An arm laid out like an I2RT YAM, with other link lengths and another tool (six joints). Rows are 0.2 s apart.
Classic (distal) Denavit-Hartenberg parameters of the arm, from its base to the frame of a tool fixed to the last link. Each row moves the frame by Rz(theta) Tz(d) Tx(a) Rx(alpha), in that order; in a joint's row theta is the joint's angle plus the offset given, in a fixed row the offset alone. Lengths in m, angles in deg.
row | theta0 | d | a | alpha
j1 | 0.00 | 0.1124 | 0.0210 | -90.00
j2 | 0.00 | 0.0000 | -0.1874 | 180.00
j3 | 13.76 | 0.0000 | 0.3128 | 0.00
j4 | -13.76 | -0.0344 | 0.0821 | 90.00
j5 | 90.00 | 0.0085 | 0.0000 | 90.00
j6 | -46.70 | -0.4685 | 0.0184 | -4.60
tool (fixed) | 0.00 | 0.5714 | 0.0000 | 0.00
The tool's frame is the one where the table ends.
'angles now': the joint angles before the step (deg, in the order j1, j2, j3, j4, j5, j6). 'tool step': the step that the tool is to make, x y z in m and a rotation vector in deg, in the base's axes. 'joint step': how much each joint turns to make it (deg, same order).
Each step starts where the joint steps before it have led.
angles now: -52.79 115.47 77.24 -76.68 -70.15 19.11
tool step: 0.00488 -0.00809 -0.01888 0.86 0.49 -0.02
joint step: -0.18 6.13 3.76 0.83 -0.04 -0.60
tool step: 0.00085 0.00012 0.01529 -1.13 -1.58 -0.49
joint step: -0.04 -3.70 -1.26 -0.15 -0.72 0.48
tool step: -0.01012 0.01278 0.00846 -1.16 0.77 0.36
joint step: 0.19 -6.49 -5.89 0.88 1.27 1.09
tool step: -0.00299 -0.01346 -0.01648 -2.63 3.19 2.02
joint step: -0.74 5.27 4.27 -0.90 4.89 -2.26
